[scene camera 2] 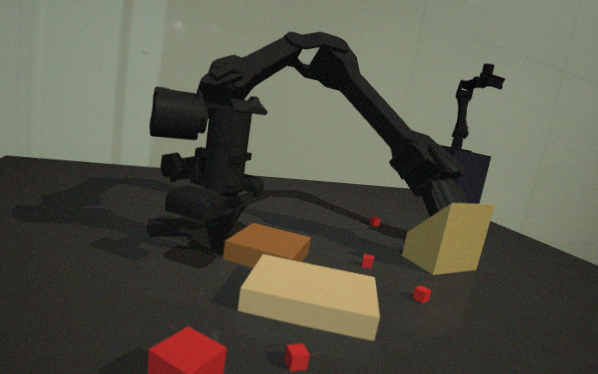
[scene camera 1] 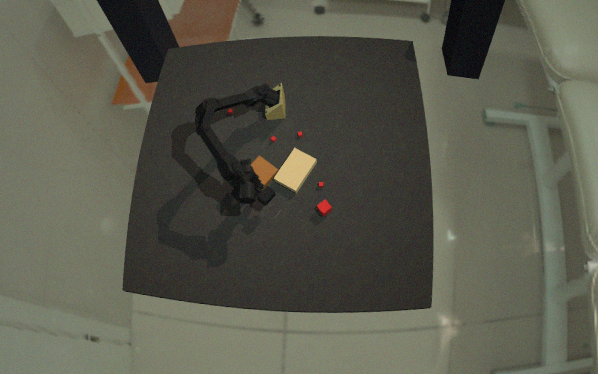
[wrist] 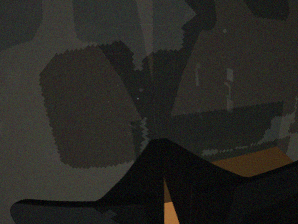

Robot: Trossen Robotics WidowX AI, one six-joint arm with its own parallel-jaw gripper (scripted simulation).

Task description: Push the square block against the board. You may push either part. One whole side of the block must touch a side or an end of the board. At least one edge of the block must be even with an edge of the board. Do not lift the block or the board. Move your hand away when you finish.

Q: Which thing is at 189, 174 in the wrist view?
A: My gripper.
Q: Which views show the cream board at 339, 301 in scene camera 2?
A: Scene camera 2 and scene camera 1 only.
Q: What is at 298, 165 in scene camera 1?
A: A cream board.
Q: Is my gripper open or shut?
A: Shut.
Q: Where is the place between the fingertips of my gripper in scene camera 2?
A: At 215, 248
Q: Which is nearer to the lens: the cream board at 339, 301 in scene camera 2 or the square block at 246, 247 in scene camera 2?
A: The cream board.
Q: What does my gripper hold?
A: Nothing.
